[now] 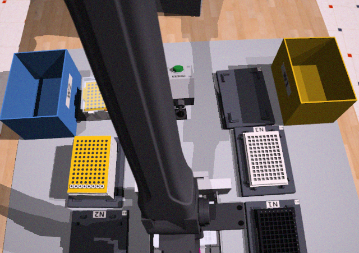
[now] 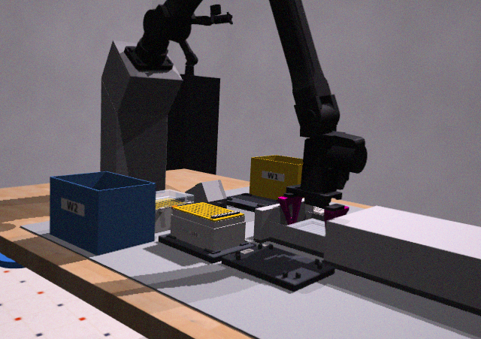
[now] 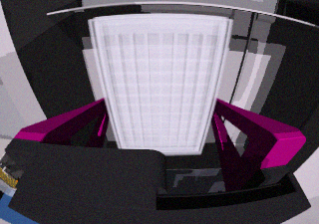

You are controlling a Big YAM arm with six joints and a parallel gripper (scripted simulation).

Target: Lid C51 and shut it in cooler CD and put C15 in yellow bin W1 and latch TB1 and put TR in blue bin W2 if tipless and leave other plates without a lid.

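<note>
The plate lid is 1 cm to the left of my hand. Round my hand: clear plate (1 cm to the left); then cooler drawer (4 cm ahead, 1 cm to the left); then nest N2 (5 cm ahead, 18 cm to the right, 2 cm below).
</note>
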